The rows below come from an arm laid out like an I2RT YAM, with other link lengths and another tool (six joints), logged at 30 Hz.
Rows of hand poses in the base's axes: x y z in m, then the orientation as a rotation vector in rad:
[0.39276 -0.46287 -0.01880 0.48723 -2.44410 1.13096]
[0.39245 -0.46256 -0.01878 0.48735 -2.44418 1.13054]
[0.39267 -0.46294 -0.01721 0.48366 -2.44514 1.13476]
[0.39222 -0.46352 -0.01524 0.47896 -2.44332 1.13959]
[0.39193 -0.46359 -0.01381 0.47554 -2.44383 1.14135]
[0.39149 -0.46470 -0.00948 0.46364 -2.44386 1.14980]
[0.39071 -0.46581 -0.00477 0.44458 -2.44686 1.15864]
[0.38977 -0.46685 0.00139 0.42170 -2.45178 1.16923]
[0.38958 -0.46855 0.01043 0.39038 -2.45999 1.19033]
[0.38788 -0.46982 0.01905 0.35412 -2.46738 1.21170]
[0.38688 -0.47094 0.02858 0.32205 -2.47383 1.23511]
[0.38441 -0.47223 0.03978 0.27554 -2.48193 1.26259]
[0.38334 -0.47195 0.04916 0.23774 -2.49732 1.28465]
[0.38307 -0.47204 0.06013 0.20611 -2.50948 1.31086]
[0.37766 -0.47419 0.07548 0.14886 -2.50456 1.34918]
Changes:
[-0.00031 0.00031 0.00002 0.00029 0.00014 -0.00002]
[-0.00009 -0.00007 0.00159 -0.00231 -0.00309 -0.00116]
[-0.00054 -0.00065 0.00356 -0.00660 -0.00445 -0.00333]
[-0.00083 -0.00072 0.00499 -0.00796 -0.00618 -0.00508]
[-0.00127 -0.00183 0.00932 -0.01471 -0.01185 -0.01077]
[-0.00205 -0.00294 0.01403 -0.02160 -0.02137 -0.02063]
[-0.00299 -0.00398 0.02019 -0.02924 -0.03401 -0.03212]
[-0.00318 -0.00568 0.02923 -0.04261 -0.05575 -0.04534]
[-0.00488 -0.00695 0.03785 -0.05712 -0.07819 -0.06168]
[-0.00588 -0.00807 0.04738 -0.07228 -0.10036 -0.07446]
[-0.00835 -0.00936 0.05858 -0.09102 -0.12913 -0.09478]
[-0.00942 -0.00908 0.06796 -0.10193 -0.15992 -0.10898]
[-0.00969 -0.00917 0.07893 -0.11524 -0.18899 -0.11815]
[-0.01510 -0.01132 0.09428 -0.14624 -0.21676 -0.14321]

